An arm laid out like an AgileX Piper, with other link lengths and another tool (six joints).
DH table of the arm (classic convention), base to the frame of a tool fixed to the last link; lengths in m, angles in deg. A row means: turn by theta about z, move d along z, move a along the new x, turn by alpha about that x. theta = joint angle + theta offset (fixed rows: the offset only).
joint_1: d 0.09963; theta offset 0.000; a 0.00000; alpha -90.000
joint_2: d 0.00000; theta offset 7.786; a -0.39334; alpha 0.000
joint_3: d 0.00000; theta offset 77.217; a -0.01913; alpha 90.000
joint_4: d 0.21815; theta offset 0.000; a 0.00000; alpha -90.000
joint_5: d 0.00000; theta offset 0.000; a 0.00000; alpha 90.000
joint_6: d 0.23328; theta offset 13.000; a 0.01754; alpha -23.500
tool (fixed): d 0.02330; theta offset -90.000; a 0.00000; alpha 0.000
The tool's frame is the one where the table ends.
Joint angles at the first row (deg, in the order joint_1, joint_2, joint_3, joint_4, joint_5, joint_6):
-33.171, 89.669, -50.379, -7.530, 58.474, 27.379
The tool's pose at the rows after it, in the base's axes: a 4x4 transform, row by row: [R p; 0 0 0 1], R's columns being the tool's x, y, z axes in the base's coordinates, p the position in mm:
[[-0.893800 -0.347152 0.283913 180.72], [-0.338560 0.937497 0.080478 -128.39], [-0.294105 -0.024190 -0.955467 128.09], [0 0 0 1]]
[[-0.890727 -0.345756 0.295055 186.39], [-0.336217 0.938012 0.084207 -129.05], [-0.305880 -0.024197 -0.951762 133.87], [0 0 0 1]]
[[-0.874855 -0.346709 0.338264 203.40], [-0.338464 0.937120 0.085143 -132.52], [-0.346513 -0.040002 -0.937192 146.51], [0 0 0 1]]
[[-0.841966 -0.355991 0.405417 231.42], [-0.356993 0.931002 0.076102 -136.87], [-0.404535 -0.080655 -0.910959 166.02], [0 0 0 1]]
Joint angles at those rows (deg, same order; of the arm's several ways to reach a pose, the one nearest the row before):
-33.172, 89.669, -50.379, -6.983, 58.600, 27.378
-33.171, 89.669, -52.163, -6.227, 59.924, 26.901
-33.171, 89.669, -56.004, -4.488, 61.476, 25.739
-32.130, 89.742, -61.531, -2.723, 62.845, 25.086

